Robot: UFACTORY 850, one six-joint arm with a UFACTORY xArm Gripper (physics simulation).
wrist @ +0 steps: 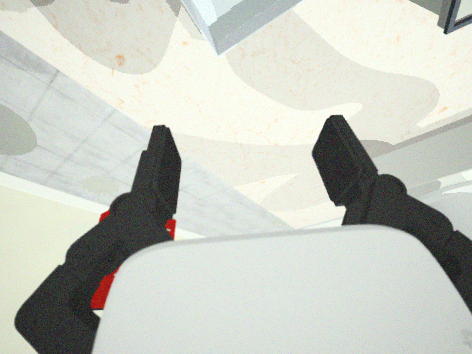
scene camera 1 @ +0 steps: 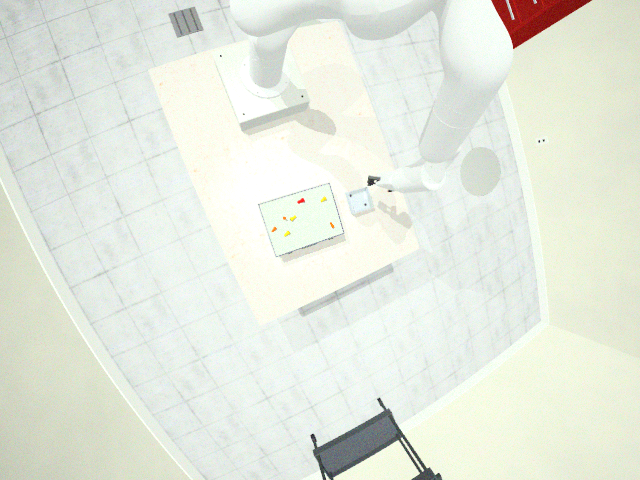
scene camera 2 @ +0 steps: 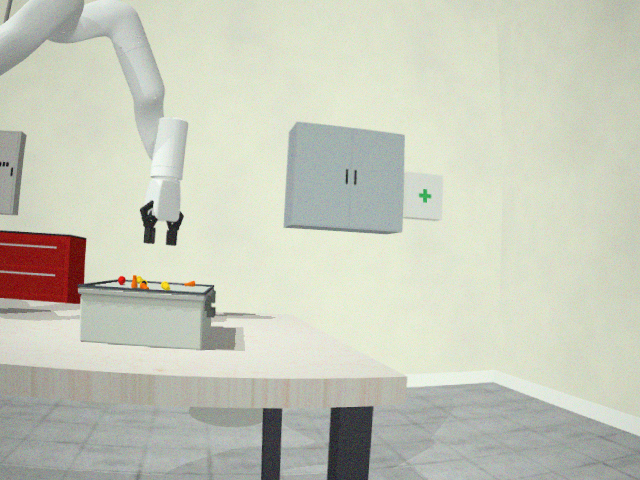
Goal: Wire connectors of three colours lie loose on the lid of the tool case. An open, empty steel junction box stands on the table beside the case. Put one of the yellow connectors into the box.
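Three yellow connectors (scene camera 1: pixel 324 198) (scene camera 1: pixel 293 218) (scene camera 1: pixel 287 234) lie apart on the pale lid of the tool case (scene camera 1: pixel 310 238) (scene camera 2: pixel 139 320); two yellow ones (scene camera 2: pixel 139 279) (scene camera 2: pixel 165 285) can be made out in scene view 2. A red connector (scene camera 1: pixel 301 200) (scene camera 2: pixel 121 280) and three orange ones (scene camera 1: pixel 284 218) (scene camera 1: pixel 274 229) (scene camera 1: pixel 332 225) share the lid. The open steel junction box (scene camera 1: pixel 361 212) (wrist: pixel 250 25) stands beside the case; scene view 2 does not show it. My gripper (scene camera 1: pixel 381 186) (scene camera 2: pixel 160 242) (wrist: pixel 248 138) is open and empty, high above the table, near the box in scene view 1.
The arm's base plate (scene camera 1: pixel 276 108) stands on the table (scene camera 1: pixel 206 155) (scene camera 2: pixel 310 361) behind the case. In the wrist view, a corner of the case (wrist: pixel 446 25) shows at top right. A red cabinet (scene camera 1: pixel 527 25) (scene camera 2: pixel 76 271) stands beyond the table, and a grey cabinet (scene camera 2: pixel 320 178) hangs on the wall.
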